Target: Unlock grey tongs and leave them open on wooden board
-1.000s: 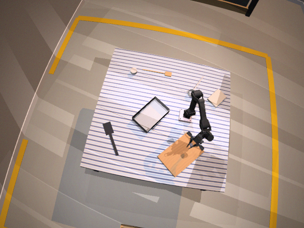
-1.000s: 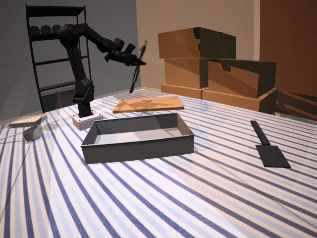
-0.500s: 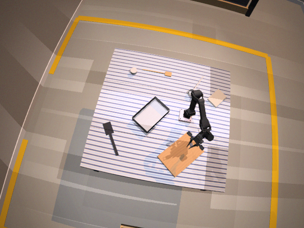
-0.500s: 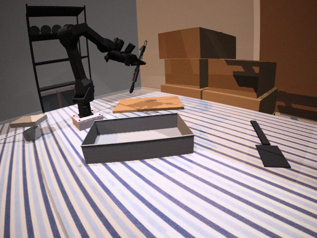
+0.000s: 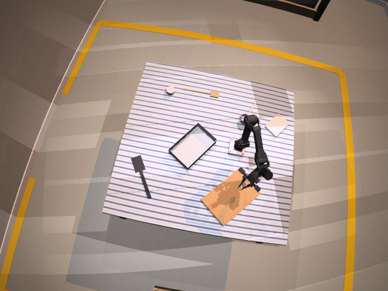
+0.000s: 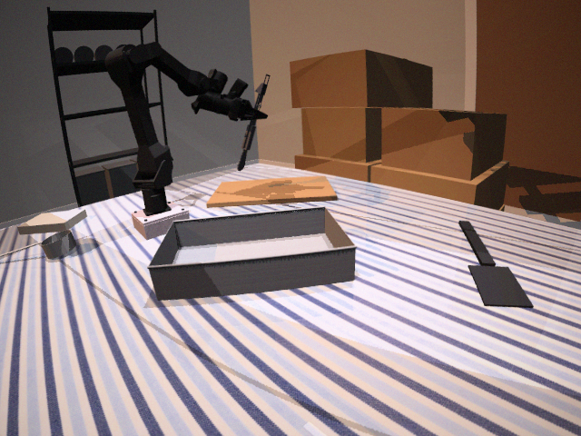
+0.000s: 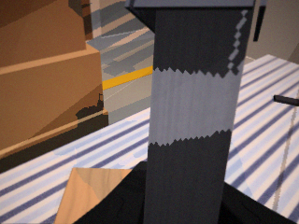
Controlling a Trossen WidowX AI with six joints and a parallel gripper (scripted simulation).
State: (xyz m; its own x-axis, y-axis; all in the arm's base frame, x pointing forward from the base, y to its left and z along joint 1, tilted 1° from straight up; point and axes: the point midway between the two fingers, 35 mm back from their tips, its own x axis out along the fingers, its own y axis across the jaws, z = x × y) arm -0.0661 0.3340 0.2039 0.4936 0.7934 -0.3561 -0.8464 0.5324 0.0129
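The wooden board lies 22 cm below my gripper tip. The rest, counted from my gripper tip: pale flat block 20 cm behind, 66 cm to the right, 22 cm below; black spatula 64 cm ahead, 5 cm to the left, 23 cm below; roasting tin 37 cm ahead, 26 cm to the right, 20 cm below.
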